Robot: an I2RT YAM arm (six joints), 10 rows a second.
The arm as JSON. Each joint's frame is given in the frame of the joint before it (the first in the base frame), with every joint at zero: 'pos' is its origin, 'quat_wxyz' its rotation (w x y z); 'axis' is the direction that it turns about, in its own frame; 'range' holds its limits. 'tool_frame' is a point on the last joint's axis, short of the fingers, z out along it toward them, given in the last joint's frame.
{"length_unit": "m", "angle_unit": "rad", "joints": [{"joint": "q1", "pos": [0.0, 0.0, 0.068], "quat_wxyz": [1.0, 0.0, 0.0, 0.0], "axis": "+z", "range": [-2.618, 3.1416]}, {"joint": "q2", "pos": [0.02, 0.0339, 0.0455], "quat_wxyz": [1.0, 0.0, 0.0, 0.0], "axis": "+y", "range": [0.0, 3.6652]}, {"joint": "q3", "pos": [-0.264, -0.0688, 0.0], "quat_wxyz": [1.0, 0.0, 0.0, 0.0], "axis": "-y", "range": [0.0, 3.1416]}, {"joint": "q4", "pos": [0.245, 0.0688, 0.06], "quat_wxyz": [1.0, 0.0, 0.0, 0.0], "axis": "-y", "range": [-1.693, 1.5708]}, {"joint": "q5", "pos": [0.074, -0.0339, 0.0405], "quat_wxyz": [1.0, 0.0, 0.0, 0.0], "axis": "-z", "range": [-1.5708, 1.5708]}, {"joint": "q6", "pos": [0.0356, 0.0, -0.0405], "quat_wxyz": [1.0, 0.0, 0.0, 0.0], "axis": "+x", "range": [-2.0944, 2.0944]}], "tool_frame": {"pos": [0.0, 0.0, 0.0], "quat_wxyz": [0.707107, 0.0, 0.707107, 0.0]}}
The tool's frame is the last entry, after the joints.
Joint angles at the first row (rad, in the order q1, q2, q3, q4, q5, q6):
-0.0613, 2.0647, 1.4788, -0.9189, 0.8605, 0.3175
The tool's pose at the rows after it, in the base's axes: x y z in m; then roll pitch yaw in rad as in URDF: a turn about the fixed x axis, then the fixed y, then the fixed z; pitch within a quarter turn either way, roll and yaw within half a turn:
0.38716, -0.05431, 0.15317, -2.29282, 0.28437, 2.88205
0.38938, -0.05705, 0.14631, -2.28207, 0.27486, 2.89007
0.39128, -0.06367, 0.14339, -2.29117, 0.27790, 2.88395
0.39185, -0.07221, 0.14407, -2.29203, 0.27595, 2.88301
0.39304, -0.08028, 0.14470, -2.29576, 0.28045, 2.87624
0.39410, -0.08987, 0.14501, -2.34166, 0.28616, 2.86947
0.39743, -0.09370, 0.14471, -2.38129, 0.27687, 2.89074
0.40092, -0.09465, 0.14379, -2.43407, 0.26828, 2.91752
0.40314, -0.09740, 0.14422, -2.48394, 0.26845, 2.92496
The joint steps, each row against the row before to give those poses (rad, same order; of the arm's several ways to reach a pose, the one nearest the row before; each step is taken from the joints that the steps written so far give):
-0.0077, 0.0199, -0.0154, 0.0322, 0.0215, -0.0275
-0.0061, 0.0185, -0.0015, 0.0231, 0.0077, -0.0185
-0.0169, 0.0077, 0.0000, 0.0275, -0.0091, -0.0198
-0.0215, -0.0016, 0.0000, 0.0215, -0.0031, -0.0322
-0.0199, 0.0015, 0.0045, 0.0184, -0.0047, -0.0215
-0.0260, -0.0045, -0.0029, 0.0382, -0.0473, -0.0383
-0.0108, 0.0030, 0.0060, 0.0278, -0.0461, -0.0506
-0.0046, 0.0031, 0.0047, 0.0245, -0.0598, -0.0460
-0.0092, 0.0015, 0.0076, 0.0108, -0.0537, -0.0231

